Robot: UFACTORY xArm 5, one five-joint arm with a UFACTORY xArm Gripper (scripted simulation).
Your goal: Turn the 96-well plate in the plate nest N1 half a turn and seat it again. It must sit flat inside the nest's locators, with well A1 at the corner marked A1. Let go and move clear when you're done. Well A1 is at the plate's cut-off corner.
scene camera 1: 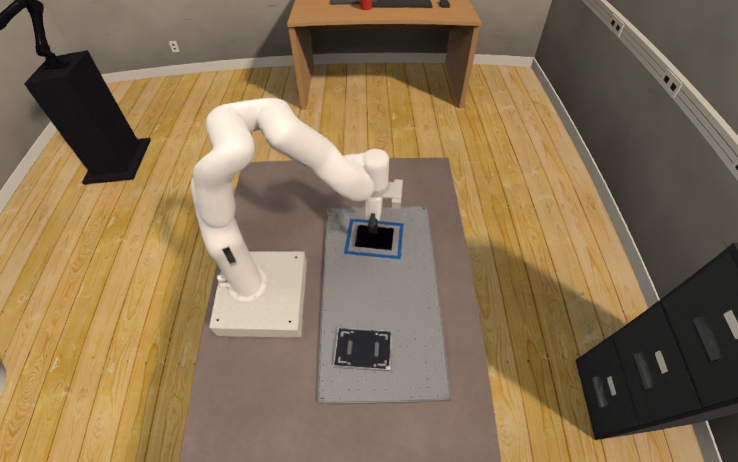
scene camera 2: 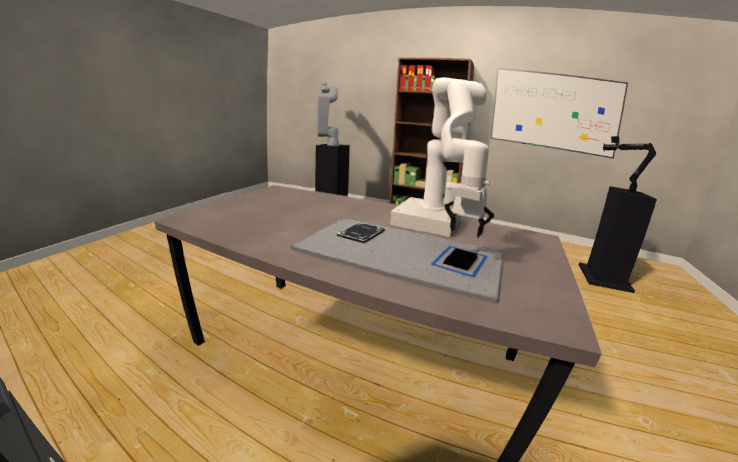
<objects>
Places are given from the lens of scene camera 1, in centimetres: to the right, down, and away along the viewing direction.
black 96-well plate (scene camera 1: 363,239): -2, 3, 131
plate nest N1 (scene camera 1: 362,355): -2, 36, 108
The marked spots on the plate nest N1 and the black 96-well plate are 41 cm apart.
</objects>
